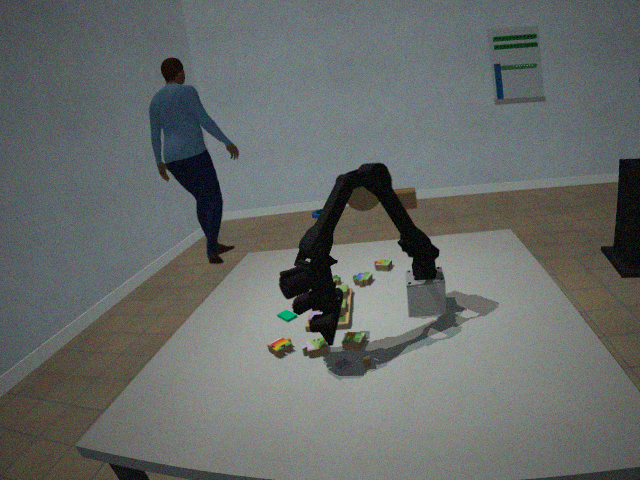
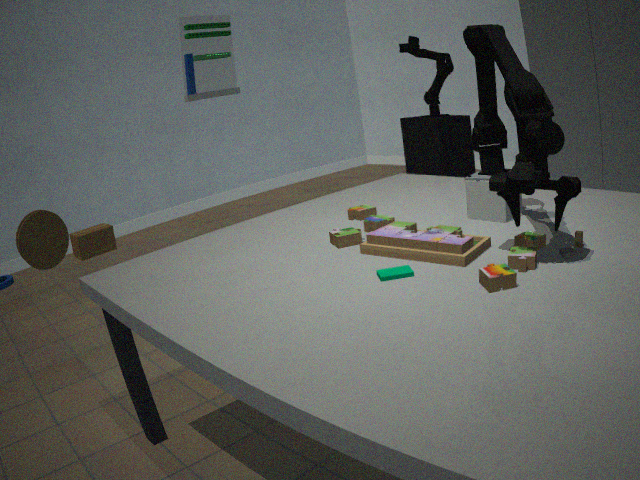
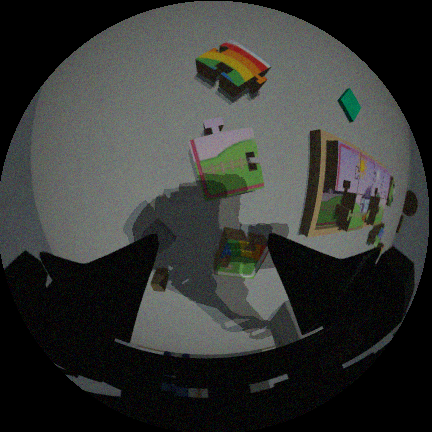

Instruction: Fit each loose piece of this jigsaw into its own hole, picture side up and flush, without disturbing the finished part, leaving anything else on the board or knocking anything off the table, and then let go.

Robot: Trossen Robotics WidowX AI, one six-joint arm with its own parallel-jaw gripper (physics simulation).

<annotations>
My gripper shows in image 1, in image 2 and in image 3 (213,239). One and the same spot on my gripper: (image 1: 329,336) is (image 2: 562,212).
</annotations>
